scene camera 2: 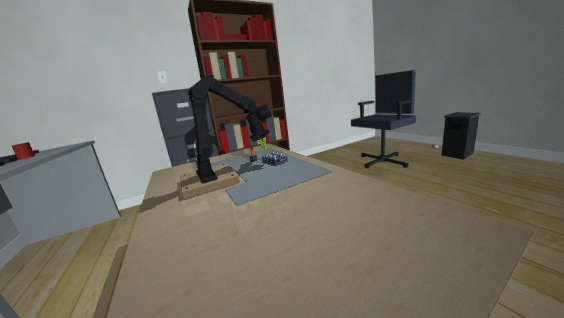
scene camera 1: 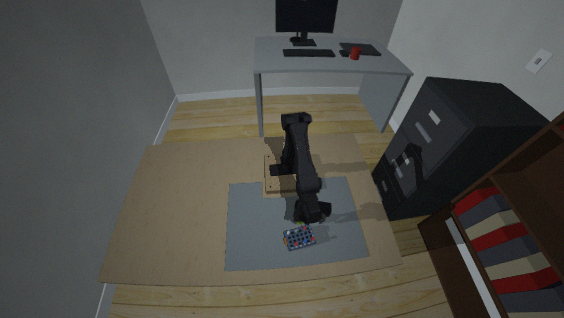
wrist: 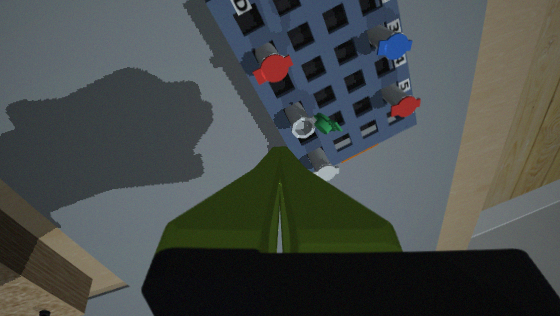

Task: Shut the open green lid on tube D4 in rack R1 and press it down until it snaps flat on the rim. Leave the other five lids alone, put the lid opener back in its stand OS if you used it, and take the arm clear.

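Pixels of known places: gripper, fingertip midpoint: [scene camera 2: 266,150] [scene camera 1: 298,224] [wrist: 280,158]; arm's base at its link origin: [scene camera 2: 206,175] [scene camera 1: 288,169].
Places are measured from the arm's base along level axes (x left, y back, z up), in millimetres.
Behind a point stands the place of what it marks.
The blue rack R1 [scene camera 1: 300,238] {y -384, x 4, z -2 mm} [scene camera 2: 275,158] {y -351, x -53, z 15 mm} [wrist: 326,42] {y -375, x 24, z -2 mm} stands on the grey mat. In the wrist view, the green lid [wrist: 326,123] {y -359, x -4, z 26 mm} stands open beside the clear round rim of its upright tube [wrist: 303,128] {y -350, x -15, z 9 mm}. Two red lids [wrist: 274,69] {y -343, x 28, z 16 mm} [wrist: 406,106] {y -409, x -20, z 16 mm}, a blue lid [wrist: 395,46] {y -403, x 18, z 16 mm} and a white lid [wrist: 327,173] {y -356, x -48, z 16 mm} sit on other tubes. My green-fingered gripper [scene camera 1: 300,223] {y -332, x 1, z 44 mm} [scene camera 2: 265,149] {y -332, x 1, z 44 mm} [wrist: 280,158] {y -332, x 1, z 44 mm} is shut and empty, its tips above the rack's edge near the open tube. The orange lid opener [scene camera 2: 252,151] {y -295, x 114, z 27 mm} stands upright in its dark stand [scene camera 2: 253,158] {y -289, x 101, z -12 mm}.
The grey mat [scene camera 1: 250,225] {y -286, x -219, z -32 mm} [scene camera 2: 300,172] {y -377, x -245, z -32 mm} lies on the tan table top [scene camera 1: 165,215] {y -202, x -665, z -35 mm} [scene camera 2: 350,240] {y -203, x -692, z -35 mm}. The arm's wooden base [scene camera 1: 270,190] {y -122, x -107, z 0 mm} [scene camera 2: 215,187] {y -10, x -126, z -24 mm} adjoins the mat. A dark filing cabinet [scene camera 1: 440,150] and a brown bookshelf stand beyond the table's side.
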